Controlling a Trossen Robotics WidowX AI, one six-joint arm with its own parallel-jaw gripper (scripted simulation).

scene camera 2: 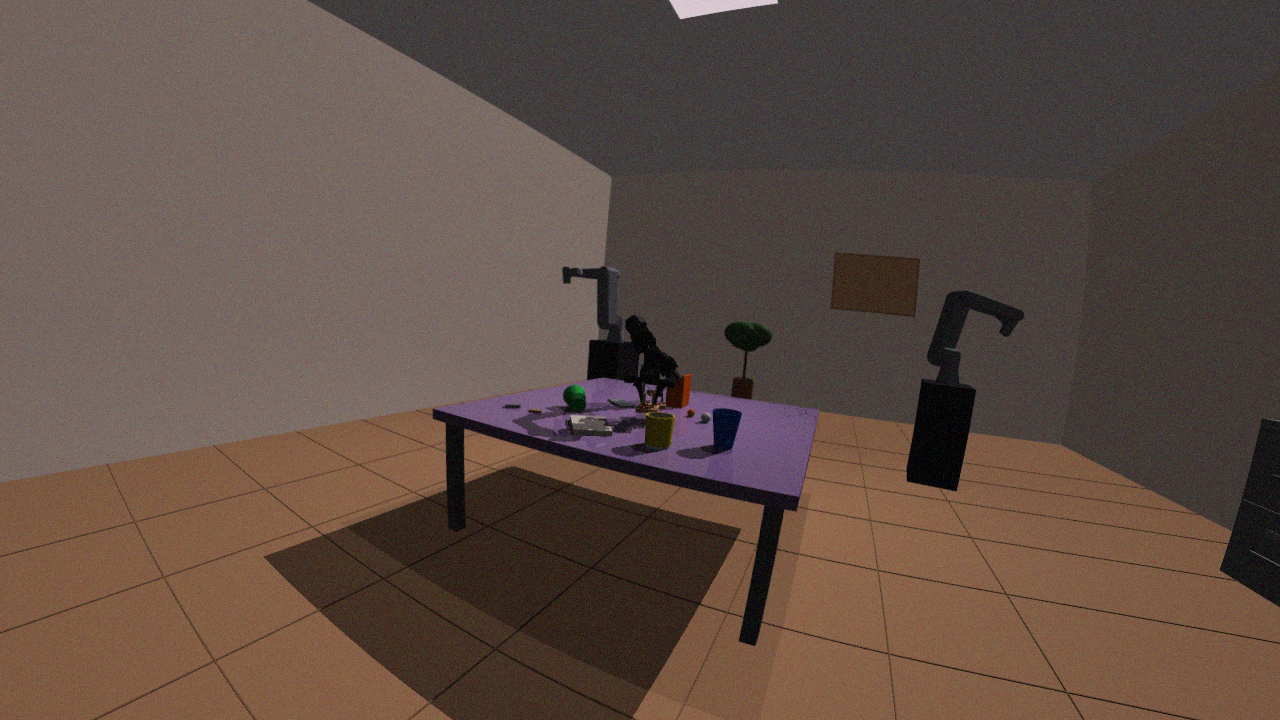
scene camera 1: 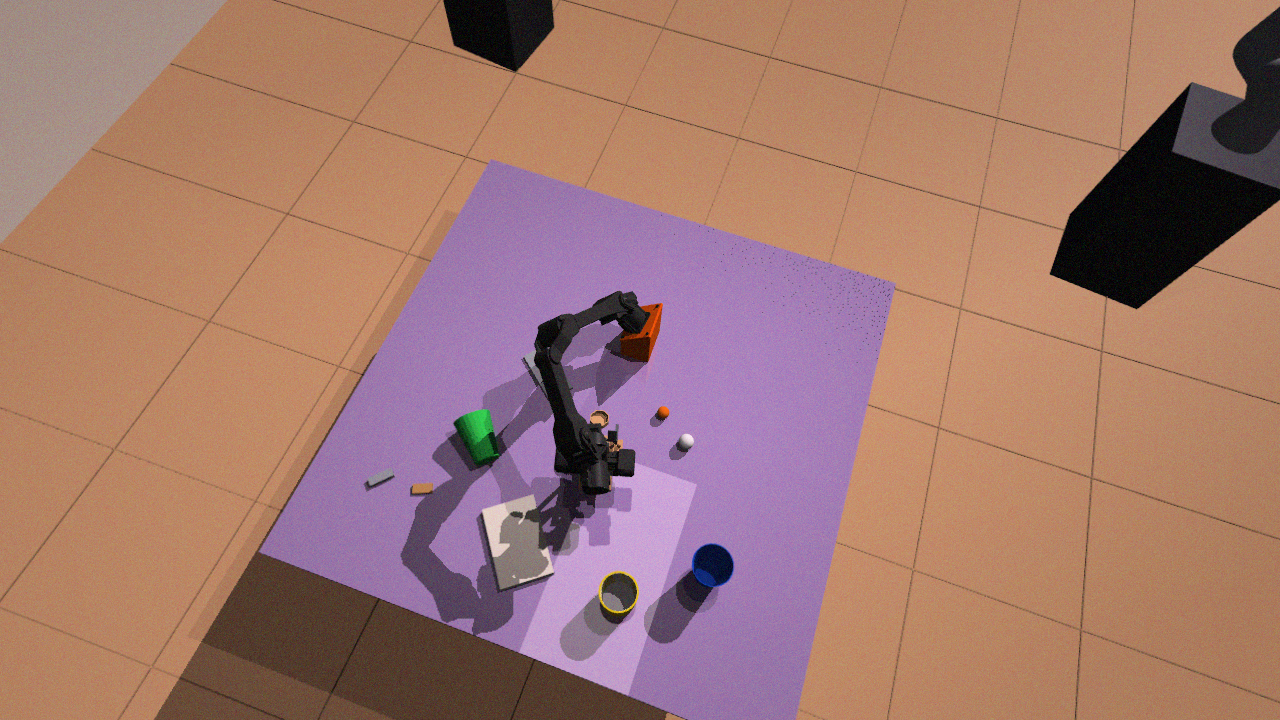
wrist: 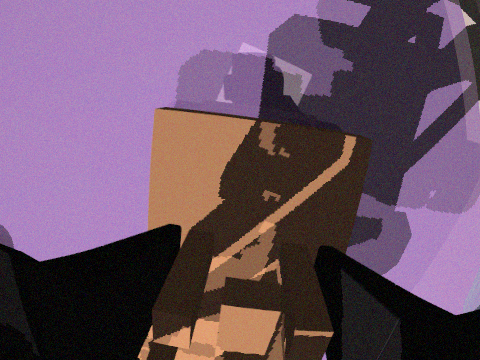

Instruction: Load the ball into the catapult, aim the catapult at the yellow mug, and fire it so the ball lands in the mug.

Note:
In view: my gripper (scene camera 1: pixel 595 471), a tan wooden catapult (wrist: pixel 256 198), a green cup (scene camera 1: pixel 476 429), a blue cup (scene camera 1: pixel 712 565) and a white flat plate (scene camera 1: pixel 518 545).
The blue cup shows as well in scene camera 2 (scene camera 2: pixel 725 421). My gripper shows as well in scene camera 2 (scene camera 2: pixel 648 403) and in the wrist view (wrist: pixel 249 249). The wrist view misses the green cup: it is out of frame. The wrist view does not show the blue cup: it is out of frame.

